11 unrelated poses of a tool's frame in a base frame.
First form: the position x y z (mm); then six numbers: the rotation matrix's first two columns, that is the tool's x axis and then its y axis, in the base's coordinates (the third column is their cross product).
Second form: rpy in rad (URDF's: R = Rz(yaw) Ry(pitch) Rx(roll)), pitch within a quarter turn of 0, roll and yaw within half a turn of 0; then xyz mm. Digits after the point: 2 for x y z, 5 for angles.
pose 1, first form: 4.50 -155.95 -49.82 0.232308 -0.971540 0.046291 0.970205 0.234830 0.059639
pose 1, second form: 0.05974 -0.04631 -1.33609 4.50 -155.95 -49.82
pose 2, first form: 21.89 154.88 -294.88 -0.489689 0.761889 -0.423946 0.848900 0.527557 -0.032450
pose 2, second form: -3.10576 0.43780 2.14204 21.89 154.88 -294.88
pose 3, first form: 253.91 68.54 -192.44 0.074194 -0.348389 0.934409 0.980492 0.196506 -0.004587
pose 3, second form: -0.01288 -1.20660 -1.36097 253.91 68.54 -192.44
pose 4, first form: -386.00 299.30 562.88 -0.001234 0.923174 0.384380 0.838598 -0.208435 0.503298
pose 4, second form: 2.56499 -0.39454 1.57213 -386.00 299.30 562.88
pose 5, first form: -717.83 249.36 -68.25 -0.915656 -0.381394 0.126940 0.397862 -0.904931 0.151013
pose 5, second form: 0.15284 -0.12728 -2.74692 -717.83 249.36 -68.25
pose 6, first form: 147.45 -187.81 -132.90 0.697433 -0.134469 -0.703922 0.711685 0.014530 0.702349
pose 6, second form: 1.42124 0.78090 -0.19047 147.45 -187.81 -132.90
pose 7, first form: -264.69 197.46 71.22 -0.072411 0.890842 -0.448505 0.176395 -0.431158 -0.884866
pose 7, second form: -1.71215 0.46509 1.65190 -264.69 197.46 71.22
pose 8, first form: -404.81 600.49 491.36 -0.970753 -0.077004 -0.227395 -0.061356 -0.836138 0.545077
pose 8, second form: 0.59407 0.22940 -3.06243 -404.81 600.49 491.36
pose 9, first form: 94.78 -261.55 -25.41 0.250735 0.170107 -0.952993 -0.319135 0.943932 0.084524
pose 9, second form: 0.28272 1.26297 0.59610 94.78 -261.55 -25.41
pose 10, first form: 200.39 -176.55 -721.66 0.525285 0.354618 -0.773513 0.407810 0.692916 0.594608
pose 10, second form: 1.21737 0.88437 0.59382 200.39 -176.55 -721.66
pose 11, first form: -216.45 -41.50 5.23 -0.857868 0.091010 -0.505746 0.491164 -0.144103 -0.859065
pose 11, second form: -1.47919 0.53025 3.03590 -216.45 -41.50 5.23
